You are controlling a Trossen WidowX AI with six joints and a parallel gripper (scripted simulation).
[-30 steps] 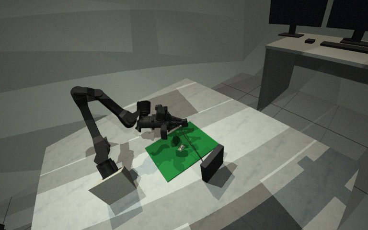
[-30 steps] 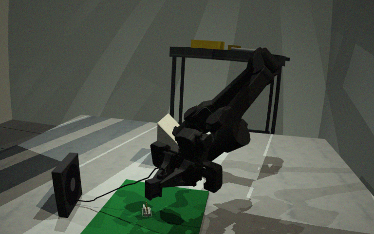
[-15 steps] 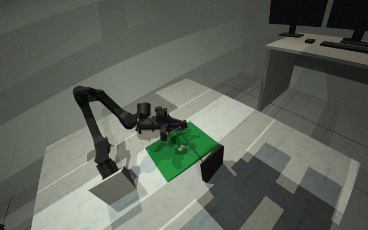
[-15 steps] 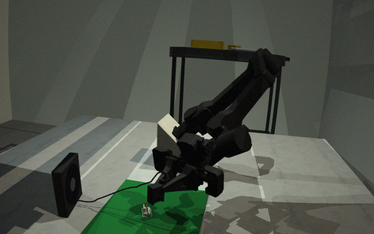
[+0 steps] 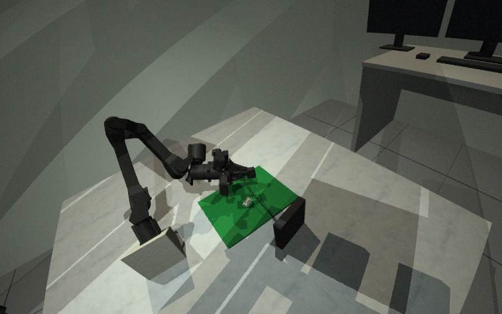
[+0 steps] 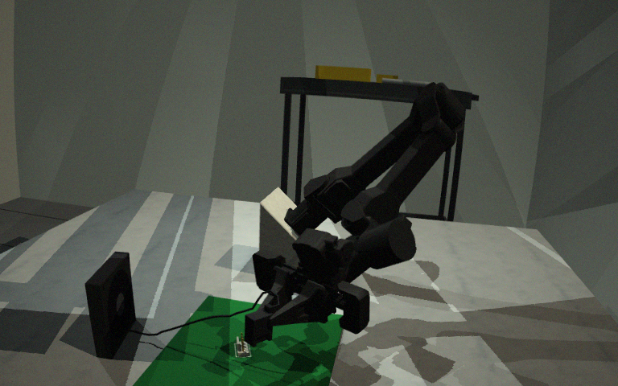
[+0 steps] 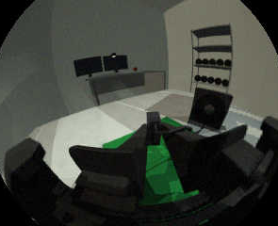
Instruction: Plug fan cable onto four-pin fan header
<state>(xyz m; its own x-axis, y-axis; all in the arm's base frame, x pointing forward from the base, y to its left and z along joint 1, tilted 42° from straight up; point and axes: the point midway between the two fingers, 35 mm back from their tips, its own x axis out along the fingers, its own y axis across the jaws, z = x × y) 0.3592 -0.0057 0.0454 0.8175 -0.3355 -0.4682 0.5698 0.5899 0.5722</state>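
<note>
Right now the green board is 11 cm below my gripper tip, 5 cm behind it and 3 cm to the right of it. The rest, counted from my gripper tip: black fan (23 cm to the right, 4 cm below, 4 cm behind); then black plug (1 cm below); then header (10 cm below, 6 cm behind, 4 cm to the right).
</note>
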